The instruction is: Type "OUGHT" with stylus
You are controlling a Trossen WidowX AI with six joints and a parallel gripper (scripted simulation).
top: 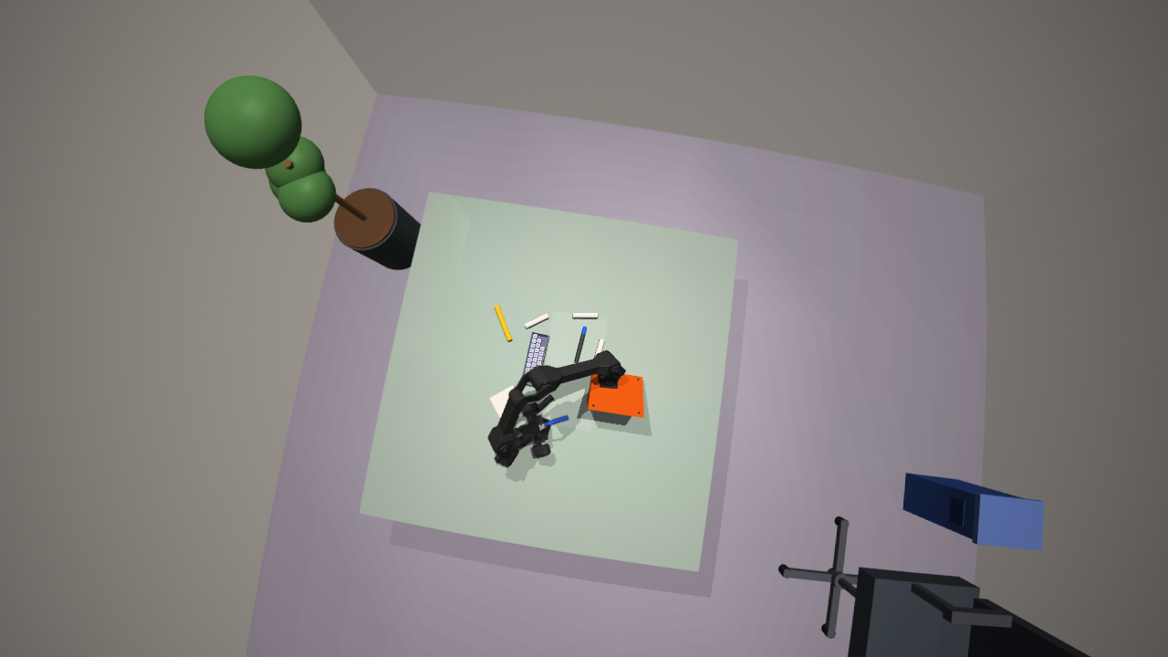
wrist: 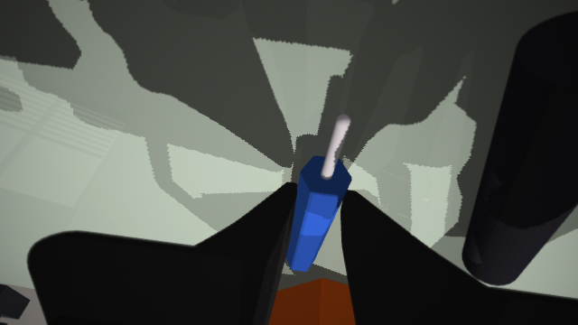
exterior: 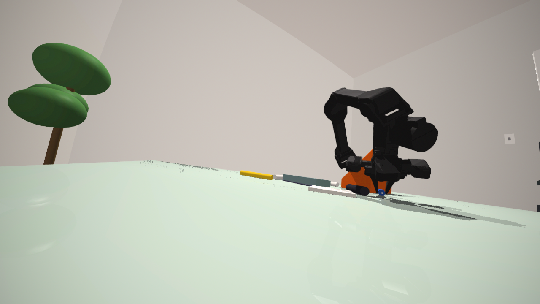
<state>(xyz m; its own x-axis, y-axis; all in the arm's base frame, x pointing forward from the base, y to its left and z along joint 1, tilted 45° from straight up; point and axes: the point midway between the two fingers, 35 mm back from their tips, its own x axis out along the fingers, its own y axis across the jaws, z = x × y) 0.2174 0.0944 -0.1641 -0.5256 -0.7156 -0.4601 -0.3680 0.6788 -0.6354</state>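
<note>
Right now my gripper tip is right at the blue stylus. Round my gripper tip: yellow pencil 21 cm ahead, 36 cm to the right; then white pad 16 cm ahead, 6 cm to the right, 1 cm below.
</note>
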